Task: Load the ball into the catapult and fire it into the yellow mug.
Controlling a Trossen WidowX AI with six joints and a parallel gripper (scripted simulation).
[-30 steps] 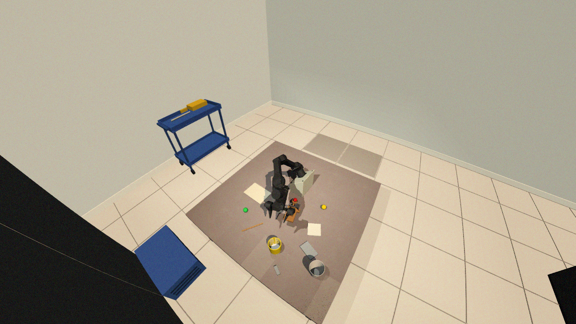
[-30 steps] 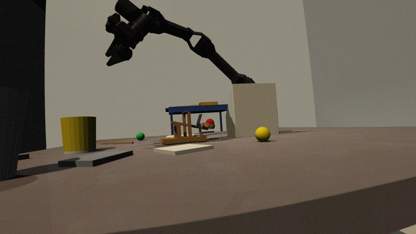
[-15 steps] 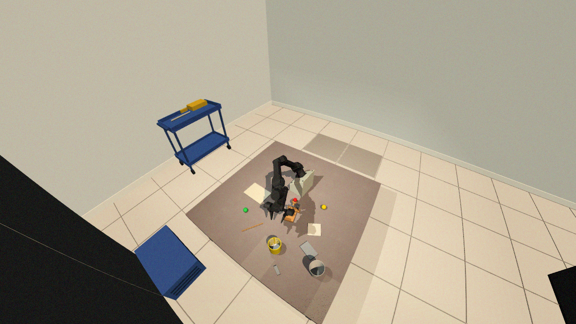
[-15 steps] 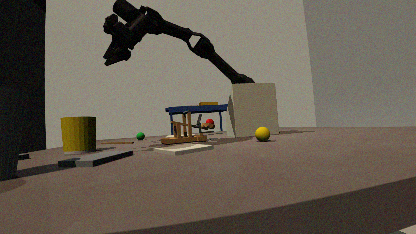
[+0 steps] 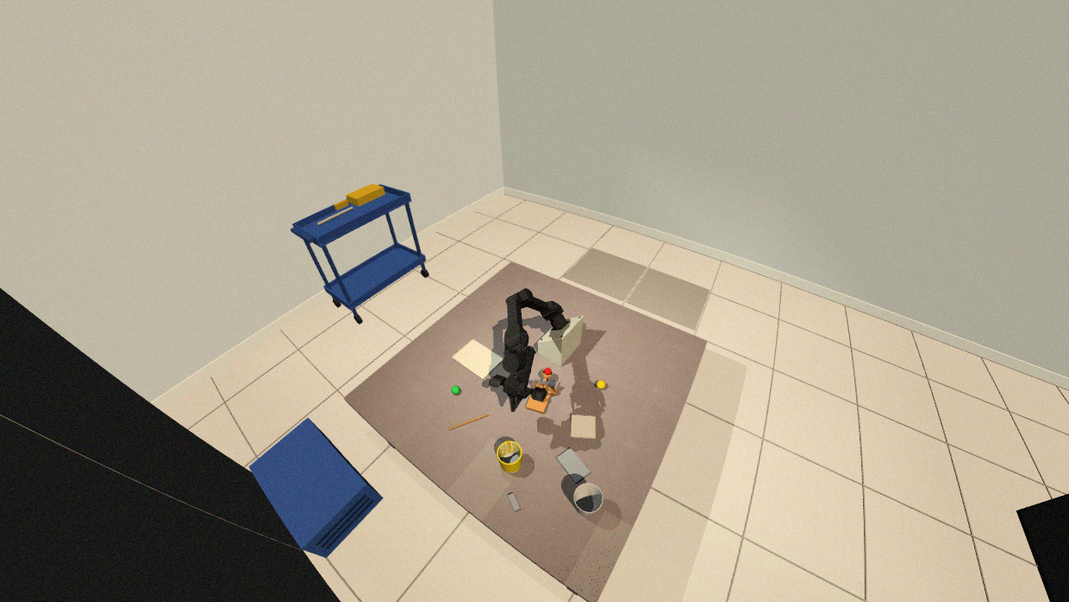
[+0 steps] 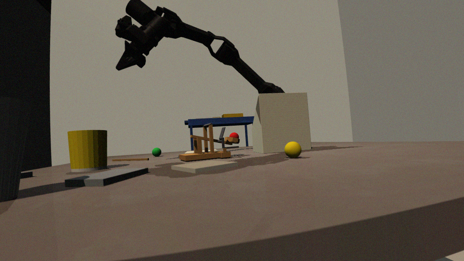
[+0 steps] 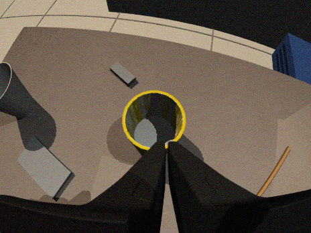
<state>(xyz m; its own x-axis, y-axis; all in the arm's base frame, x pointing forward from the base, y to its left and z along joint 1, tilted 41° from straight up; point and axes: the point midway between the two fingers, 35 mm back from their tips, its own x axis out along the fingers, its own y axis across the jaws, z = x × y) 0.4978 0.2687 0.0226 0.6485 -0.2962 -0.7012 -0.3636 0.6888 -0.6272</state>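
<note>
Now: the red ball 330 mm behind my gripper tip, 210 mm below it and 110 mm to the right of it. From my gripper tip the other things lie so: thin wooden stick 270 mm below, 220 mm to the right, 60 mm ahead; yellow mug 240 mm below, 70 mm ahead, 30 mm to the left; wooden catapult 260 mm behind, 220 mm below, 80 mm to the right.
</note>
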